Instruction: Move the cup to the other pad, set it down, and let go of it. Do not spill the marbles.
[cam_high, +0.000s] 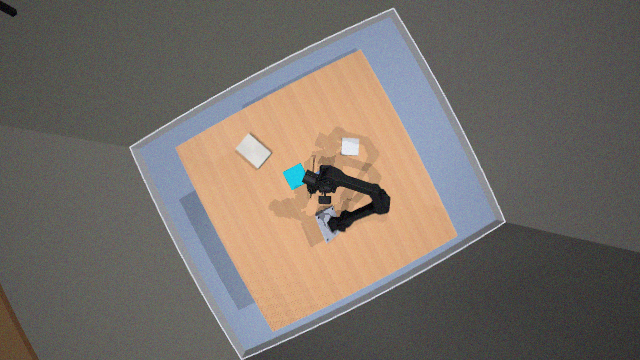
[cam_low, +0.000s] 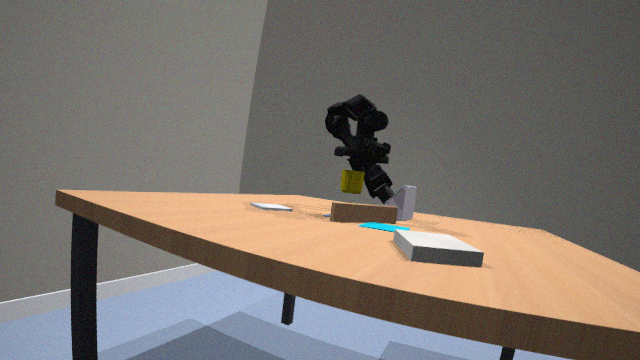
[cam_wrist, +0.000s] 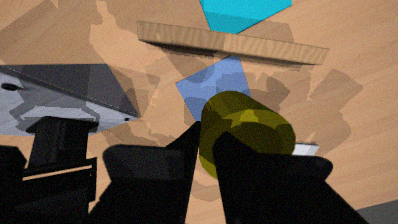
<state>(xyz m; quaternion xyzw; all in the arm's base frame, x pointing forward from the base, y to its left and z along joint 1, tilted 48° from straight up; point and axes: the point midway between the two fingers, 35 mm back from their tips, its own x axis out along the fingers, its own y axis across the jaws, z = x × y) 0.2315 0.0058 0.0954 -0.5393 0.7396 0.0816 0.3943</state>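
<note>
My gripper tip is 2 cm to the left of the yellow cup and 2 cm short of it. From my gripper tip the other things lie so: low wooden block 10 cm below, 7 cm ahead, 6 cm to the left; then blue pad 12 cm below, 2 cm to the right, 2 cm ahead; then cyan pad 13 cm to the left, 12 cm below, 11 cm ahead.
</note>
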